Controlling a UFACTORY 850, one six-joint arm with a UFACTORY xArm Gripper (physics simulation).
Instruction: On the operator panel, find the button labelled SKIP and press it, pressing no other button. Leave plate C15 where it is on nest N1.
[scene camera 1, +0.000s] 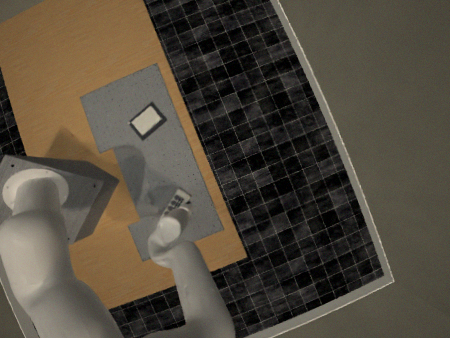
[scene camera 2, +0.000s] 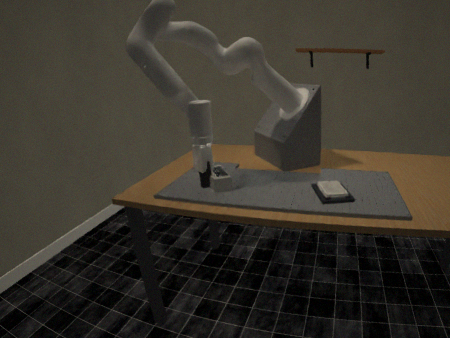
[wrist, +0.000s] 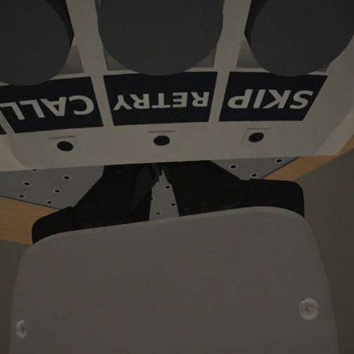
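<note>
The operator panel (scene camera 1: 184, 193) (scene camera 2: 222, 184) (wrist: 210, 138) is a pale box on the grey board. In the wrist view, the dark round SKIP button (wrist: 300, 35) is at upper right, above its upside-down SKIP label (wrist: 270, 98); RETRY and CALL are left of it. A dark dot lies below each label. My gripper (scene camera 2: 205, 184) (wrist: 158, 171) is shut and empty, pointing down beside the panel; the panel's edge partly hides its tips. The arm hides it in scene camera 1. Plate C15 (scene camera 1: 148, 120) (scene camera 2: 332, 188) lies on the dark nest N1 (scene camera 1: 155, 129) (scene camera 2: 337, 200).
The perforated grey board (scene camera 1: 112, 120) (scene camera 2: 275, 192) lies on the wooden table (scene camera 1: 90, 50) (scene camera 2: 400, 162). The arm's grey wedge-shaped base (scene camera 1: 95, 200) (scene camera 2: 300, 145) stands behind the board. A wall shelf (scene camera 2: 340, 50) is high at the back.
</note>
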